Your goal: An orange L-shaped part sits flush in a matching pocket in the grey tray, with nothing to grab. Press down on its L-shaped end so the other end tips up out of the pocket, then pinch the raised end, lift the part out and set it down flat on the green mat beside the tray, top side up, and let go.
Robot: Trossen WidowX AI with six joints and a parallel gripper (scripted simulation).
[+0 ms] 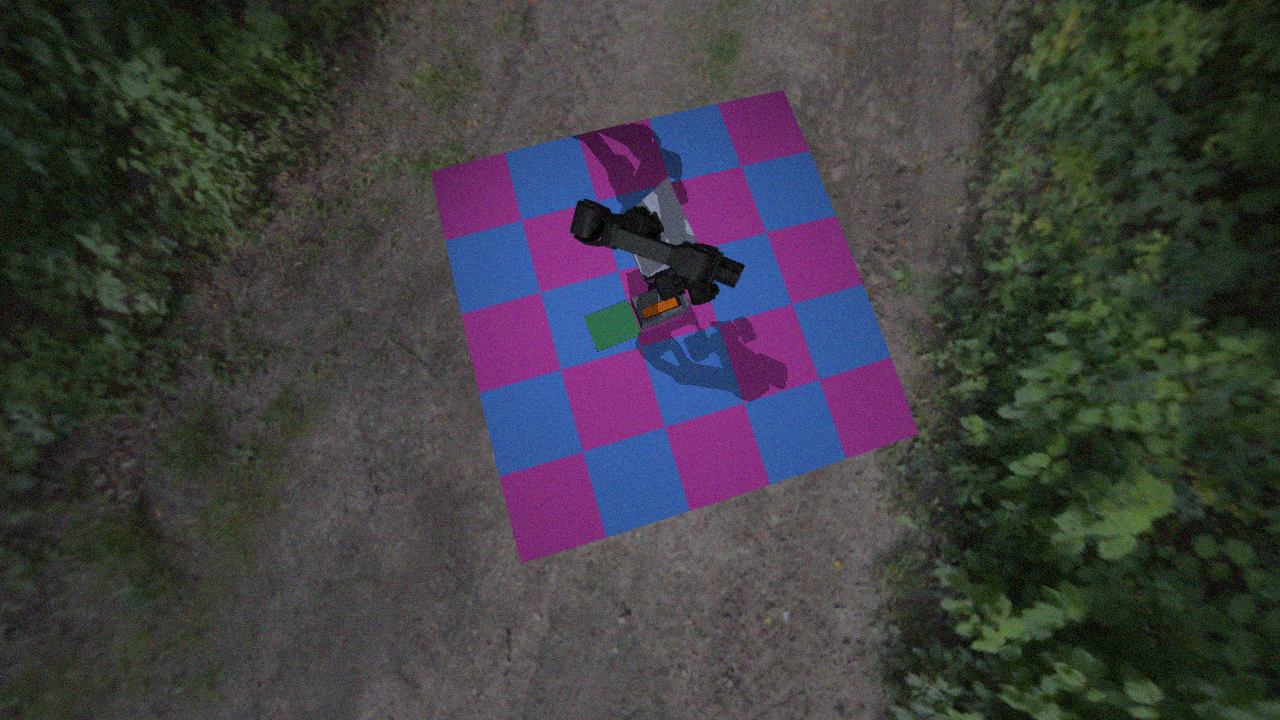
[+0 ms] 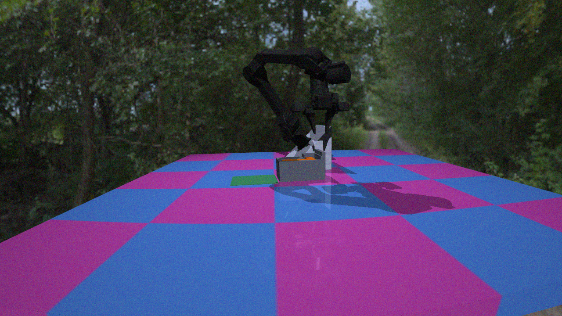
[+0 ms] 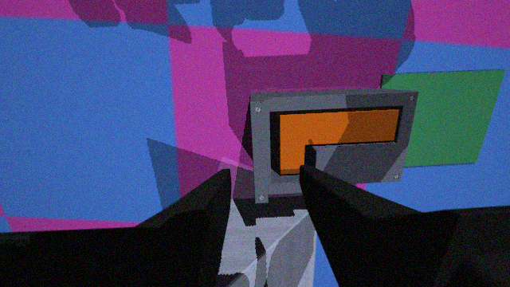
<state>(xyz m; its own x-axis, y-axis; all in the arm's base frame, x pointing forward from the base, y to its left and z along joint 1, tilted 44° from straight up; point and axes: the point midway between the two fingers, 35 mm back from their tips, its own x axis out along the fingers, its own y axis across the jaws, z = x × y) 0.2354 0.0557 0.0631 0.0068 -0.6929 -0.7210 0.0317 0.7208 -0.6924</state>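
Now: the orange L-shaped part 100 mm below my gripper tip, 60 mm to the right of it and 20 mm behind it. Round my gripper tip: green mat (220 mm to the right, 160 mm below, 20 mm behind).
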